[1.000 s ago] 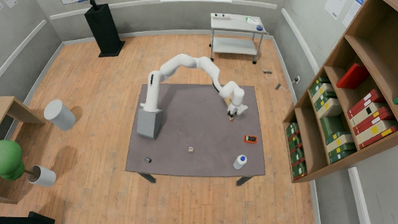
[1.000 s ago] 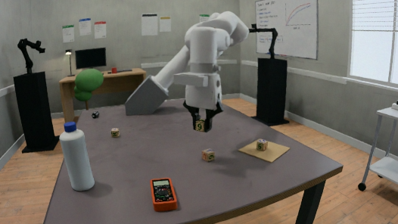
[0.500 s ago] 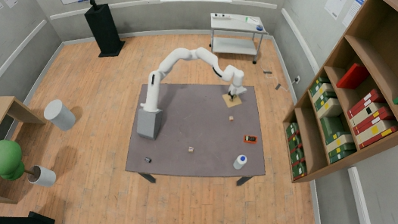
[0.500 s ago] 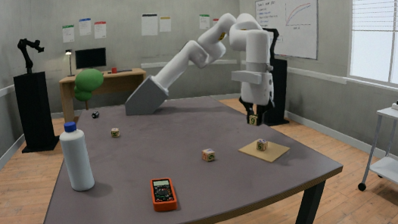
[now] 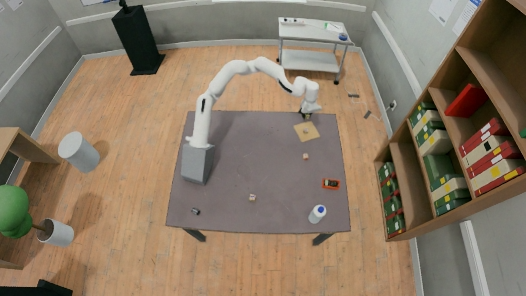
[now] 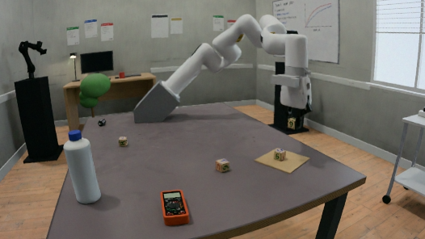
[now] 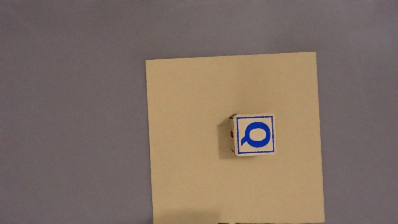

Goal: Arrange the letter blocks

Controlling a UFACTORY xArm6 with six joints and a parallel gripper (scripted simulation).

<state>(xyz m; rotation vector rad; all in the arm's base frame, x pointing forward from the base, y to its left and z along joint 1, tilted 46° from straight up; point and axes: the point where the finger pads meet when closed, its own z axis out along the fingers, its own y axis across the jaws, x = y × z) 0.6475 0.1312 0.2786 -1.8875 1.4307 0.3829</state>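
Right now the tan mat is 2 cm ahead of my hand, 4 cm to the right of it and 12 cm below it. Also, from my hand: black object (65 cm behind, 67 cm to the right, 11 cm below); white bottle (6 cm ahead, 65 cm to the right, 4 cm below).
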